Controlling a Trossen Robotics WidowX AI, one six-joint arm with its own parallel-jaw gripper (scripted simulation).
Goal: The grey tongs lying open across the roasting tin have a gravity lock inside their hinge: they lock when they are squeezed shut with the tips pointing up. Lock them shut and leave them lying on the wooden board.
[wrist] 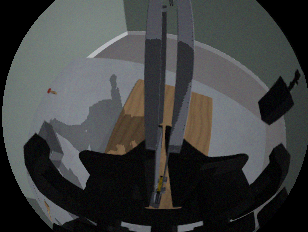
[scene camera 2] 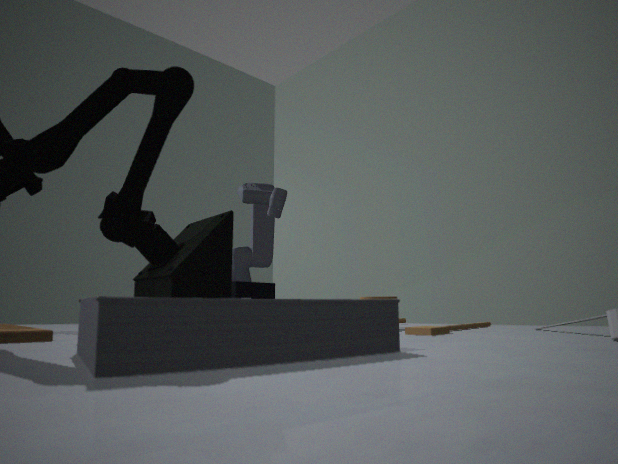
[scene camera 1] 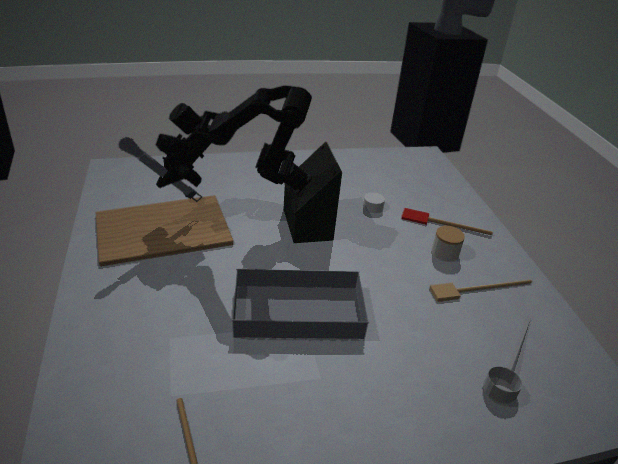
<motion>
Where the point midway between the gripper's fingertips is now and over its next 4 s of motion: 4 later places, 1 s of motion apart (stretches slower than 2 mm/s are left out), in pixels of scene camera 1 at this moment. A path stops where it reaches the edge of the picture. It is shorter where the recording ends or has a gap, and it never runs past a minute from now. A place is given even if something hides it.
The gripper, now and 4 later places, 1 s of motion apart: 157,186; 151,193; 159,193; 158,204; 161,217
</motion>
